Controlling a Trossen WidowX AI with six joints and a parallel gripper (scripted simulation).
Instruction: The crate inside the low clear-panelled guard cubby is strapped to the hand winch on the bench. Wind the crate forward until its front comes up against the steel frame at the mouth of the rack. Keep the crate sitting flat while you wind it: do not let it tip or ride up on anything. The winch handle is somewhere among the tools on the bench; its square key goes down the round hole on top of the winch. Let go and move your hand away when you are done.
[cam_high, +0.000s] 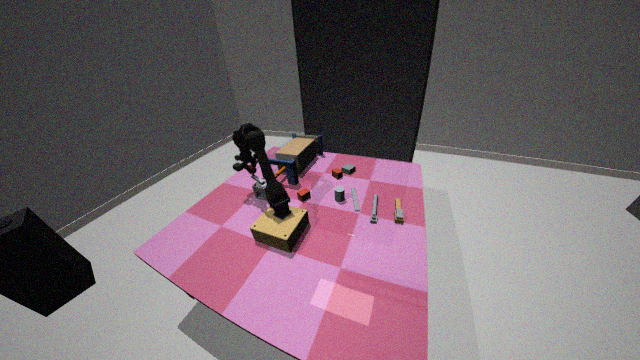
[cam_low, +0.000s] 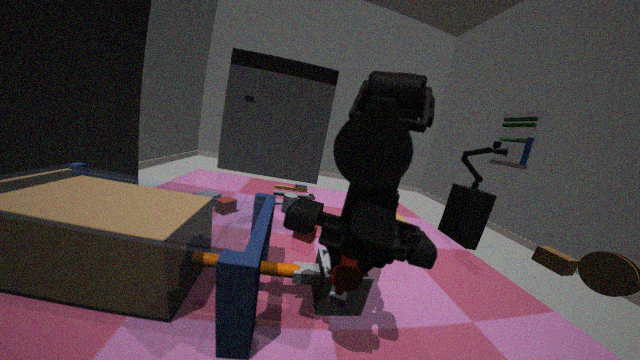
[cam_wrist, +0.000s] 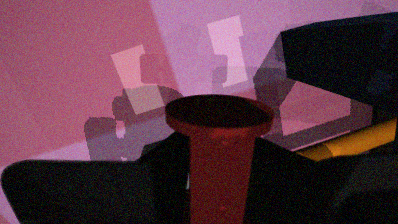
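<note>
Right now the red-knobbed winch handle is 1 cm behind my gripper tip, 4 cm to the right of it and 2 cm below it. Also, from my gripper tip: blue steel frame (14 cm ahead, 7 cm to the right, 1 cm below); red knob (1 cm above); grey hand winch (3 cm behind, 11 cm to the right, 9 cm below).
</note>
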